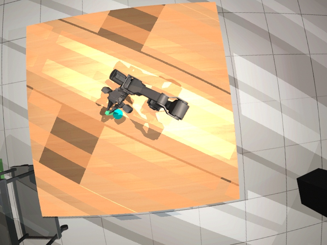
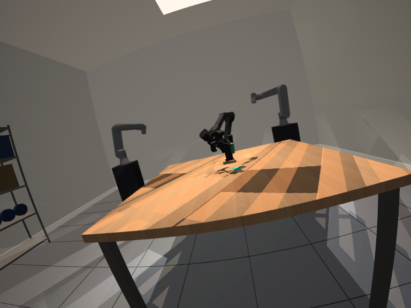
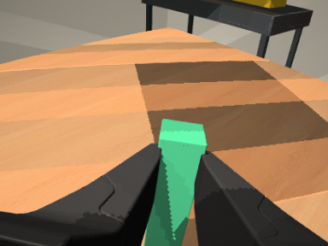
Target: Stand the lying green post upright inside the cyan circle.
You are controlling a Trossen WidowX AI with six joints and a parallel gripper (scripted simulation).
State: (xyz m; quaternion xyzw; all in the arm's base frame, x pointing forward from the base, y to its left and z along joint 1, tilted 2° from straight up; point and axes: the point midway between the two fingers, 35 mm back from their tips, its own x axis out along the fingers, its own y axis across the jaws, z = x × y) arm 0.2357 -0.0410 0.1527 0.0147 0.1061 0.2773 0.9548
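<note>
My gripper tip is 160 mm above the cyan circle, 20 mm past it and 10 mm to the right of it. Round my gripper tip: green post: 20 mm below.
</note>
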